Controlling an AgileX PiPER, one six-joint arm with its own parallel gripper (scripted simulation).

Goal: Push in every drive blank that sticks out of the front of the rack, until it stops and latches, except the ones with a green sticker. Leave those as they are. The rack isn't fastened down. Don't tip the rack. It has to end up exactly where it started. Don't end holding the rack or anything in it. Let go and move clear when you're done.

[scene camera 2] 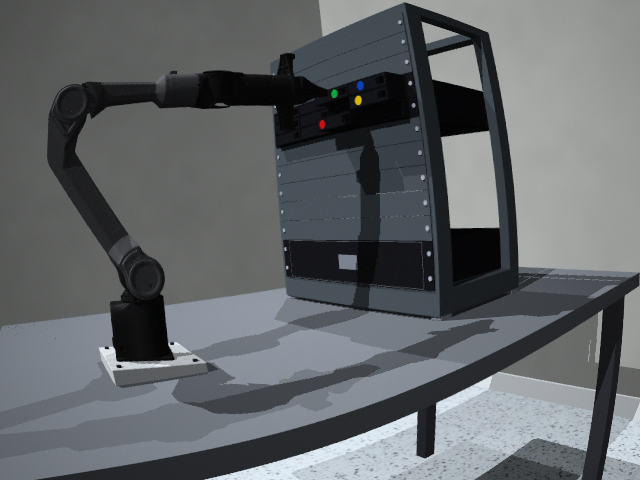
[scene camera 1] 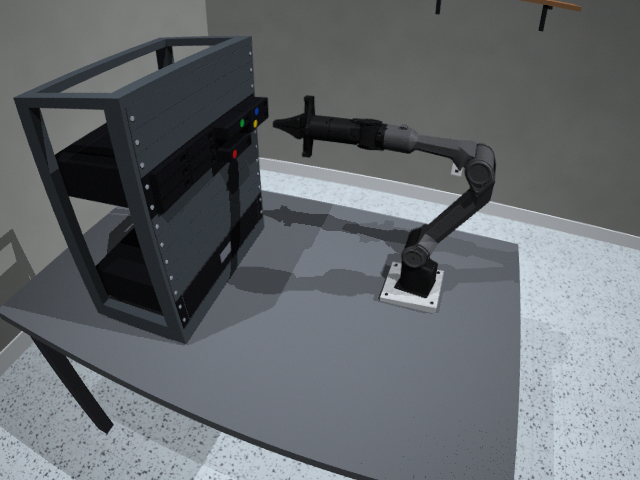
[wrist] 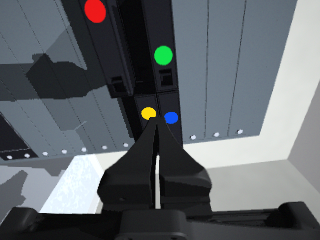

Labels:
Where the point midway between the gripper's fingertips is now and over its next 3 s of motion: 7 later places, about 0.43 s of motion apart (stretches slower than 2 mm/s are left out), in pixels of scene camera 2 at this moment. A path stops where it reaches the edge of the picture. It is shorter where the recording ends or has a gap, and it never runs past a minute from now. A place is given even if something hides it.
My gripper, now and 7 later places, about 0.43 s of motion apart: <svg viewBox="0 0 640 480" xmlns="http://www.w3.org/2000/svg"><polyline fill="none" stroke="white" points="324,93 315,93 302,91 289,86 278,80 272,74 272,74 276,81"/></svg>

